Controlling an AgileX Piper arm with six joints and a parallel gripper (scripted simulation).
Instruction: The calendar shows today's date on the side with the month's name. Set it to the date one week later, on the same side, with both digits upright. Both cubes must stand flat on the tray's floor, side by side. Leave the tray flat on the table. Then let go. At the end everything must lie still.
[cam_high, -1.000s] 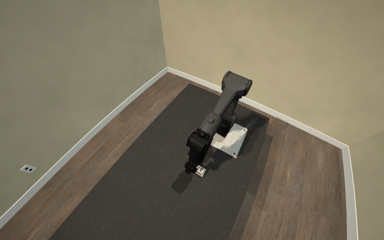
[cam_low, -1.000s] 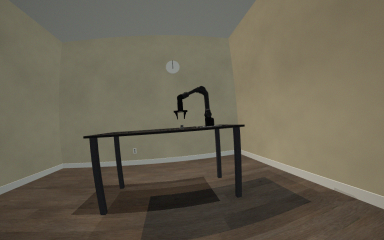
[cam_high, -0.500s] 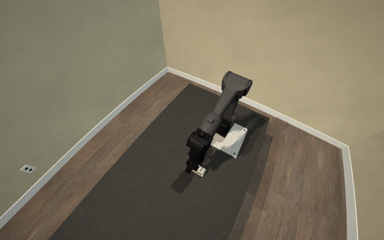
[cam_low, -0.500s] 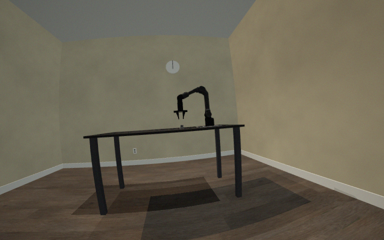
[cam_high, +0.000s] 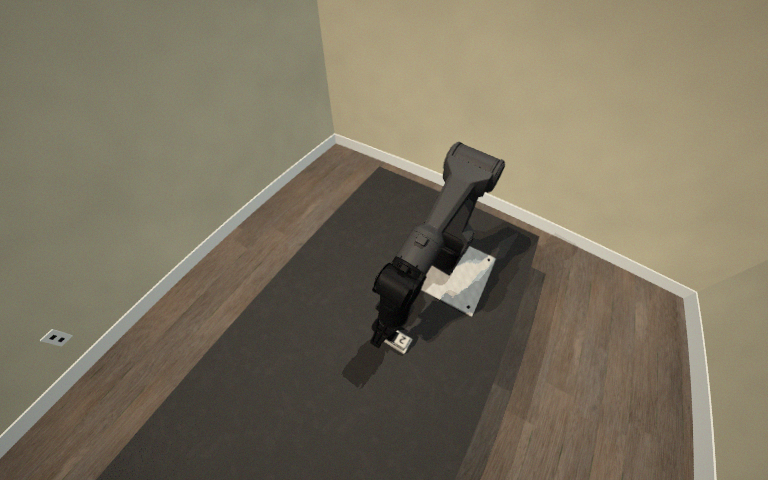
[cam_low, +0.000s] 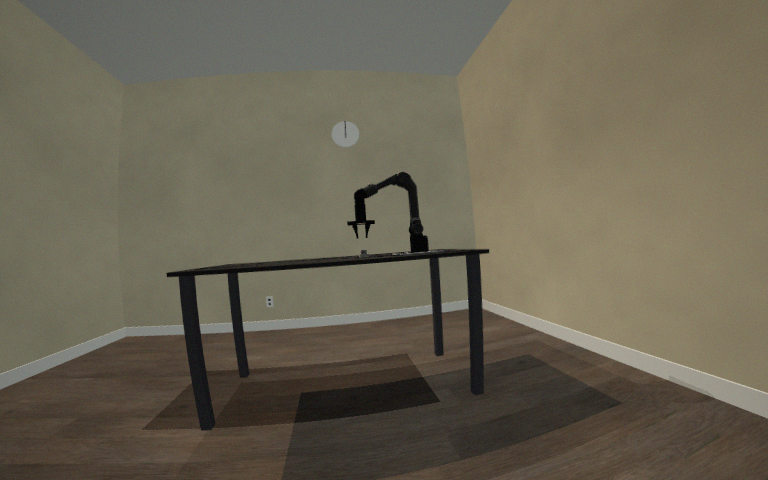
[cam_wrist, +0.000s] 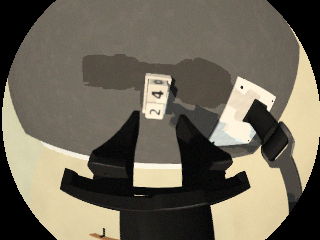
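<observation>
My gripper is now 2 cm to the right of the white tray and 10 cm above it.
</observation>
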